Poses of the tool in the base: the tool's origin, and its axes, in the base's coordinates. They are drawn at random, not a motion.
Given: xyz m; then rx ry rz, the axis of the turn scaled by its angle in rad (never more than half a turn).
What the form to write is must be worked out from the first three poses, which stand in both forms.
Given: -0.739 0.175 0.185 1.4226 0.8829 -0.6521
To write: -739 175 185 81.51 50.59 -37.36
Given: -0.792 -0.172 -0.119 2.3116 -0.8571 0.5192
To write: -792 -172 -119 132.44 -49.11 29.75
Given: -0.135 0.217 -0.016 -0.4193 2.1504 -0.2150
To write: -135 217 -16 -24.02 123.21 -12.32
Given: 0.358 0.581 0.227 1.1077 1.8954 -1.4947
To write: 358 581 227 63.47 108.60 -85.64
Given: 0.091 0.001 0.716 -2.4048 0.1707 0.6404
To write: 91 1 716 -137.78 9.78 36.69
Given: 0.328 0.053 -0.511 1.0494 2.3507 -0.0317
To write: 328 53 -511 60.13 134.69 -1.82
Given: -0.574 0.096 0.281 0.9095 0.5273 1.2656
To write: -574 96 281 52.11 30.21 72.51
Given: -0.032 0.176 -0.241 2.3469 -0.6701 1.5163
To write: -32 176 -241 134.47 -38.39 86.88
